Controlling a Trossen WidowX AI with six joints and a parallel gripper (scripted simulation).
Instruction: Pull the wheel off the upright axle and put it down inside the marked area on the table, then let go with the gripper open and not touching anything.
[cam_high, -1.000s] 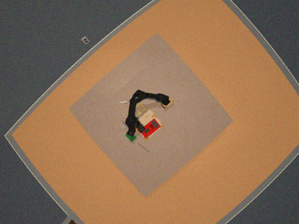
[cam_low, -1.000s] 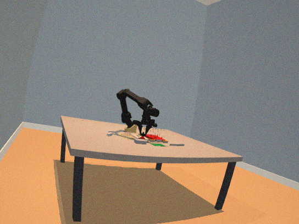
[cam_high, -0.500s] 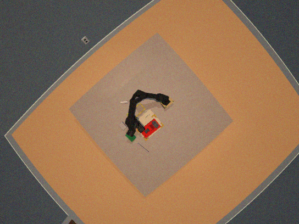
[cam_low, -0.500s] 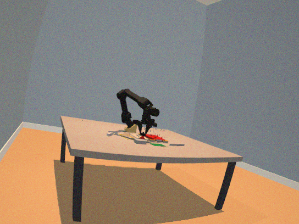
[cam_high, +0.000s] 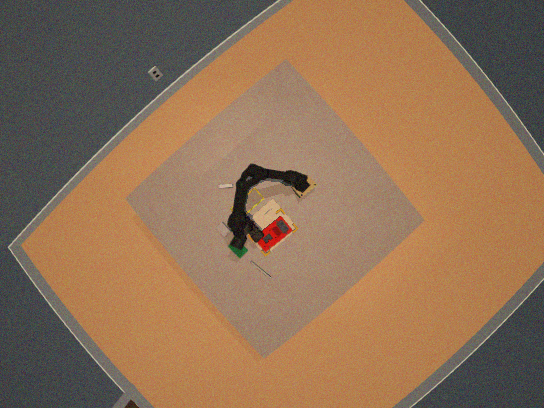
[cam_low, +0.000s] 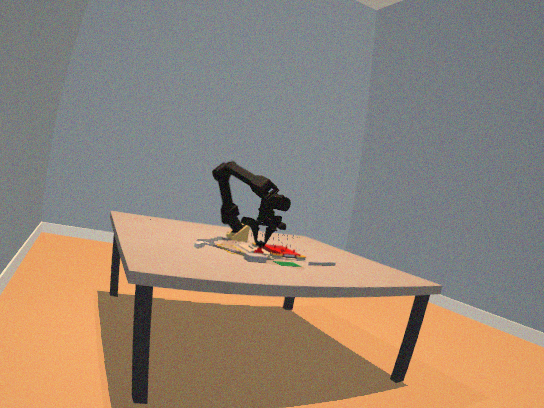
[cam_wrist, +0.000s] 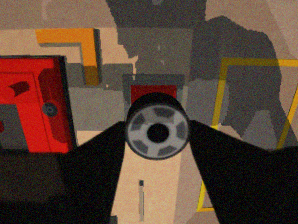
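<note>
My gripper tip is 1 cm above the axle. From my gripper tip the other things lie so: thin dark rod: 23 cm to the left, 15 cm ahead, 4 cm below; green tile: 16 cm ahead, 5 cm to the left, 5 cm below; wheel: right at my gripper tip.
</note>
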